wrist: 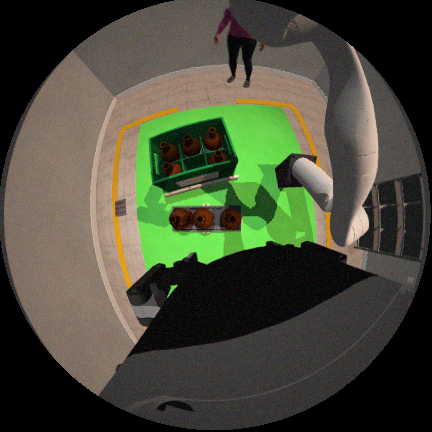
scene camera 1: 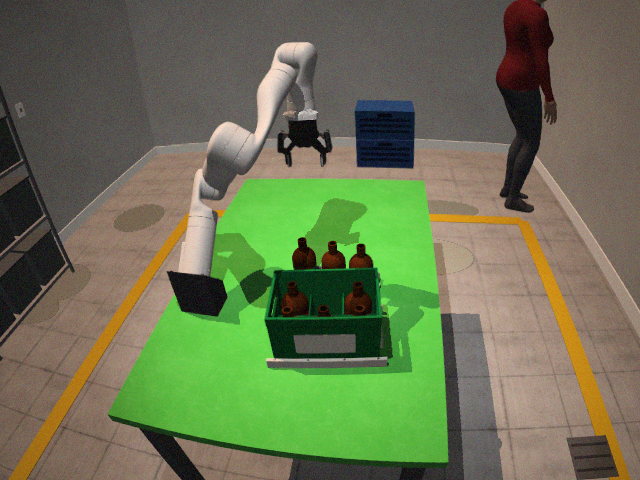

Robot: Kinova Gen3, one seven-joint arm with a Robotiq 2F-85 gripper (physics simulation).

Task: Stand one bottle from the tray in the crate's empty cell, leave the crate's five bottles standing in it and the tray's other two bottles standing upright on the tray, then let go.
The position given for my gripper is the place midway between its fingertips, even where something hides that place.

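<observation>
My gripper [scene camera 1: 306, 165] is there for me to see, and looking through the wrist view I find the gripper [wrist: 232, 254] as well.
</observation>
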